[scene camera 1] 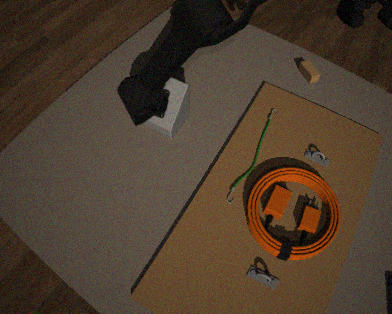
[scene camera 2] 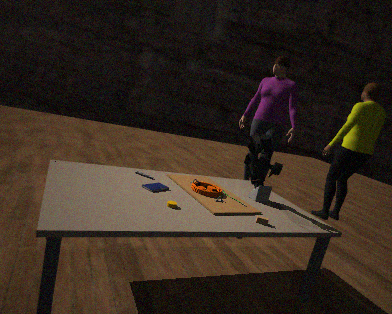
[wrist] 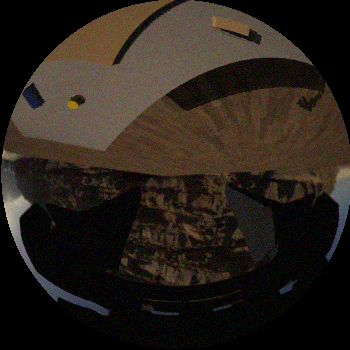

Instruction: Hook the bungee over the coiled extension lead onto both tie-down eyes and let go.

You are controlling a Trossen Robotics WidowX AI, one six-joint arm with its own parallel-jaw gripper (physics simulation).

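Seen in the pictures: gripper, between the fingertips: (scene camera 2: 259, 173) (wrist: 183, 190); arm's base, origin of its link: (scene camera 1: 154, 100) (scene camera 2: 260, 190).
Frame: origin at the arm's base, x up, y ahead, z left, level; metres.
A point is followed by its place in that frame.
The green bungee (scene camera 1: 258, 145) {z 0.025, x -0.048, y 0.252 m} (scene camera 2: 235, 199) {z 0.048, x -0.048, y 0.253 m} lies slightly bent on the brown board (scene camera 1: 200, 250) {z -0.248, x -0.052, y 0.243 m} (scene camera 2: 235, 210) {z 0.191, x -0.052, y 0.373 m}, beside the coil, a metal hook at each end. The coiled orange extension lead (scene camera 1: 333, 215) {z -0.076, x -0.024, y 0.459 m} (scene camera 2: 201, 191) {z -0.040, x -0.033, y 0.459 m} lies flat on the board with its plug and socket inside. One tie-down eye (scene camera 1: 317, 155) {z 0.064, x -0.048, y 0.387 m} stands on the board above the coil in scene camera 1, the other eye (scene camera 1: 262, 276) {z -0.244, x -0.049, y 0.373 m} below it. Both hooks lie apart from the eyes. My gripper (scene camera 1: 145, 105) (scene camera 2: 261, 167) {z 0.342, x 0.214, y 0.429 m} (wrist: 183, 190) {z 0.342, x 0.214, y 0.429 m} is open and empty, off the board, above the grey-white block.
The grey-white block (scene camera 1: 175, 107) {z 0.000, x 0.005, y 0.055 m} (scene camera 2: 261, 194) {z 0.043, x -0.014, y 0.030 m} stands on the table (scene camera 1: 100, 165) {z -0.177, x -0.064, y -0.050 m} (scene camera 2: 110, 210) {z 0.129, x -0.064, y 1.058 m}. A small wooden block (scene camera 1: 308, 71) {z 0.308, x -0.035, y 0.293 m} (scene camera 2: 262, 220) {z 0.335, x -0.044, y 0.305 m} (wrist: 231, 25) lies beyond the board's end. A blue item (scene camera 2: 155, 187) {z -0.139, x -0.052, y 0.720 m} (wrist: 33, 96) and yellow piece (scene camera 2: 172, 204) {z 0.113, x -0.046, y 0.738 m} (wrist: 73, 104) {z 0.098, x -0.045, y 0.727 m} lie farther away. Two people stand behind.
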